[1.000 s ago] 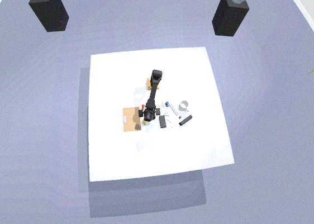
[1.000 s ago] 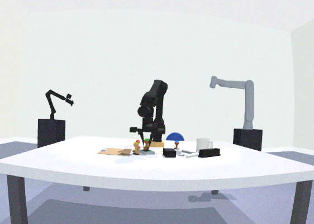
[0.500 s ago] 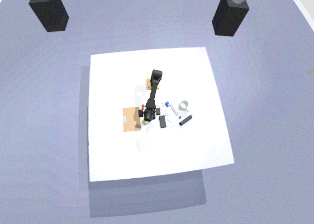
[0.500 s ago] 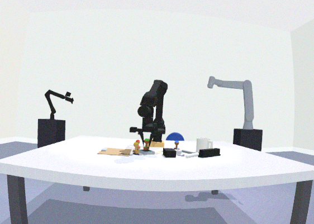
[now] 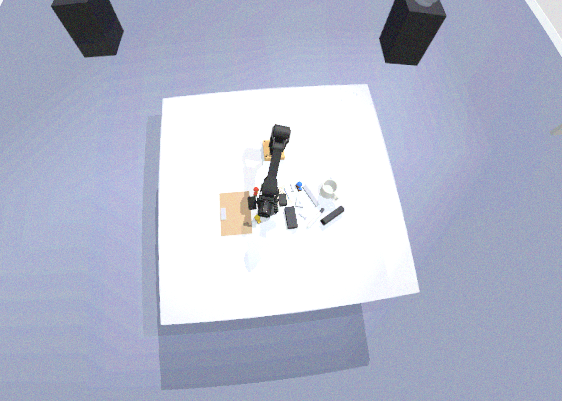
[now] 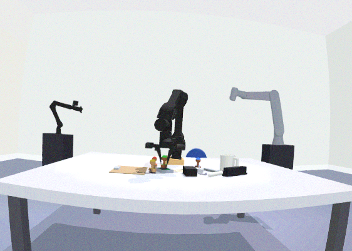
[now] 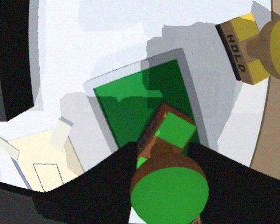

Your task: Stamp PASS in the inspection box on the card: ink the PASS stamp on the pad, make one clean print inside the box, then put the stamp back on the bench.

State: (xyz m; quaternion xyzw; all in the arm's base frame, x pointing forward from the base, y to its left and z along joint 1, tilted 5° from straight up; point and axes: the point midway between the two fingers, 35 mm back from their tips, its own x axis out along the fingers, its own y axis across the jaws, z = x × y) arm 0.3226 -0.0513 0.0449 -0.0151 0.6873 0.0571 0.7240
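The green-knobbed PASS stamp is right at my gripper tip. From my gripper tip the other things lie so: yellow stamp 6 cm ahead, 5 cm to the right, 2 cm below; green ink pad 3 cm below; red stamp 9 cm behind, 6 cm to the right, 2 cm below.
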